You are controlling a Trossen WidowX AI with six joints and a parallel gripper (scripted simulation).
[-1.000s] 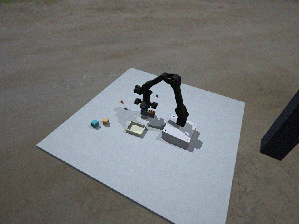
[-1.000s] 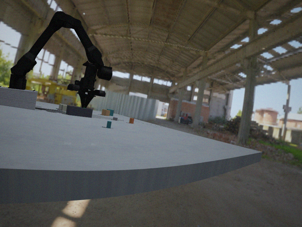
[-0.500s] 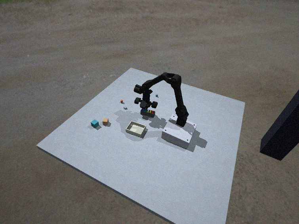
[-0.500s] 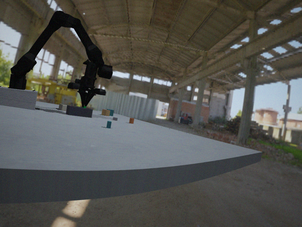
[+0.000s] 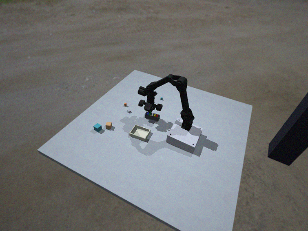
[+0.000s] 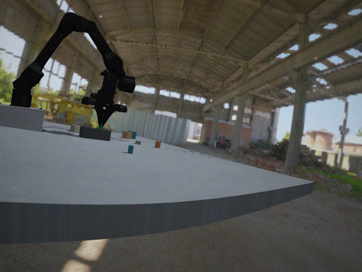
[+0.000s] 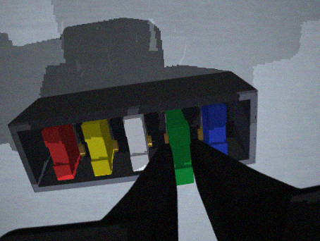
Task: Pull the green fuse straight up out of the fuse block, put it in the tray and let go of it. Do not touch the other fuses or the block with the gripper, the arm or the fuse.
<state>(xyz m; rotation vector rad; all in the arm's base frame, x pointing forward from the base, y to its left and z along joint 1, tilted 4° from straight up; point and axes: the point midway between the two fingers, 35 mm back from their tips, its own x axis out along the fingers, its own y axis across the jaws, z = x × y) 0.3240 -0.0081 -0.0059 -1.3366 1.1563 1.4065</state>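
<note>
The cream tray is 20 cm to the left of my gripper tip, 5 cm below it and 3 cm behind it. The rest, counted from my gripper tip: teal cube (33 cm to the left, 27 cm ahead, 3 cm below); green fuse (1 cm below); orange cube (27 cm to the left, 22 cm ahead, 3 cm below).
</note>
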